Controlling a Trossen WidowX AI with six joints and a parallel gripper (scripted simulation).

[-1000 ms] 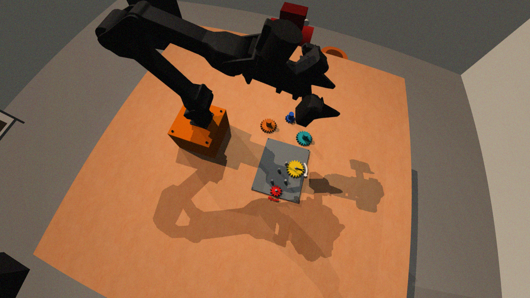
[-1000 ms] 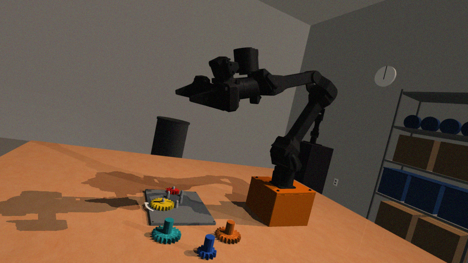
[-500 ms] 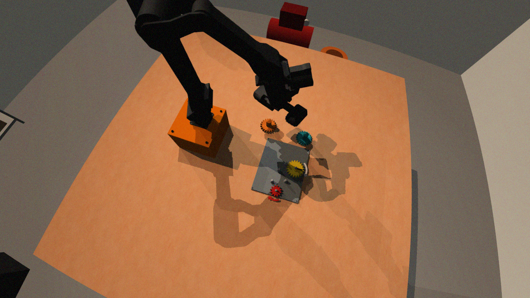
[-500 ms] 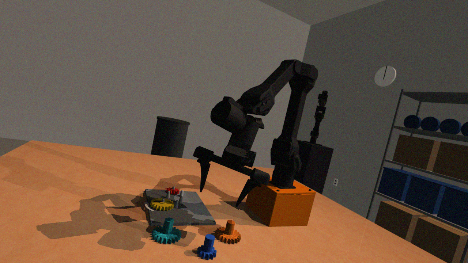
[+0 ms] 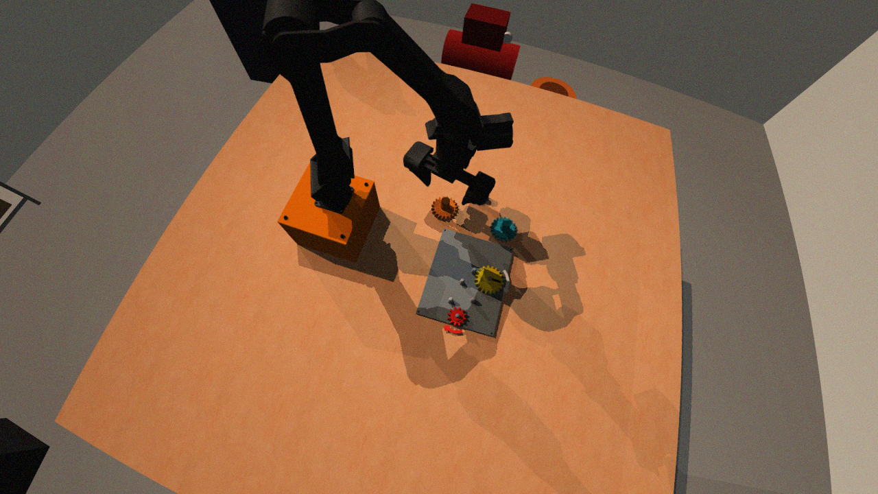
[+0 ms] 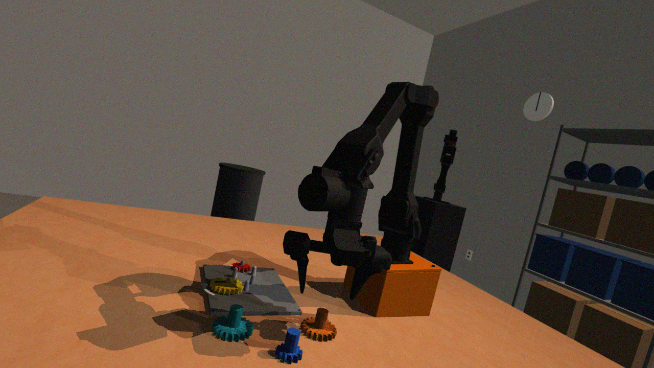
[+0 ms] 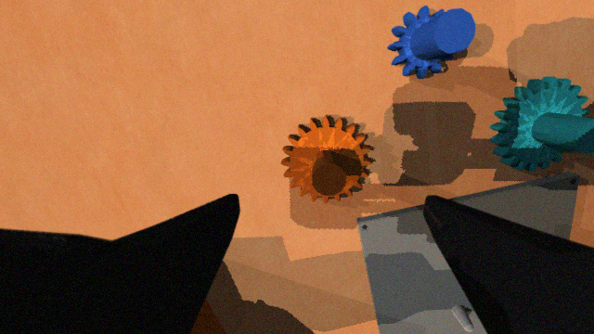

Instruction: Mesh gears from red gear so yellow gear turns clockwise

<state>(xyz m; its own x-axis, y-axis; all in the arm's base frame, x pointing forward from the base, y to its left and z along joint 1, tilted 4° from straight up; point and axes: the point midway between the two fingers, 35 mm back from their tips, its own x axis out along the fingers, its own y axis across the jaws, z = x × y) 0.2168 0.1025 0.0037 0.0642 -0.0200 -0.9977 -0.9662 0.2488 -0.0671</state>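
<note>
Now: gripper tip 50 mm above the orange gear. The rest, counted from my gripper tip: teal gear (150 mm ahead, 10 mm to the right, 50 mm below); blue gear (80 mm ahead, 60 mm to the left, 50 mm below); grey board (100 mm ahead, 160 mm to the right, 60 mm below).
</note>
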